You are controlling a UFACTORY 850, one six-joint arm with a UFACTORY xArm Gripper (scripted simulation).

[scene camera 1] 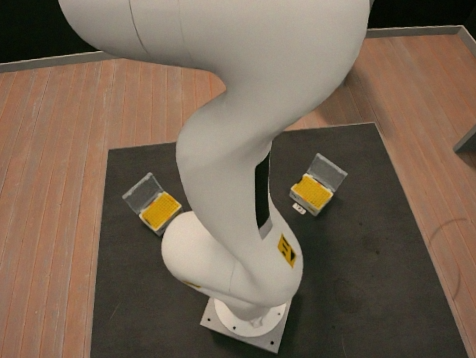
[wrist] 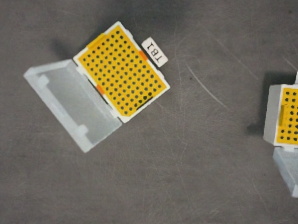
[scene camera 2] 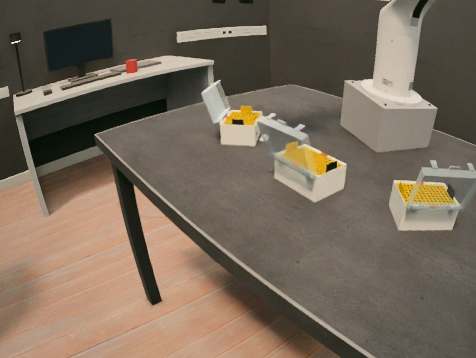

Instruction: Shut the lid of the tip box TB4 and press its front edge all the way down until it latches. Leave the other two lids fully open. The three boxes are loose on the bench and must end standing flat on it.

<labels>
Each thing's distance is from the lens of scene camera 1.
tip box [scene camera 1: 301,200]: 110 cm
</labels>
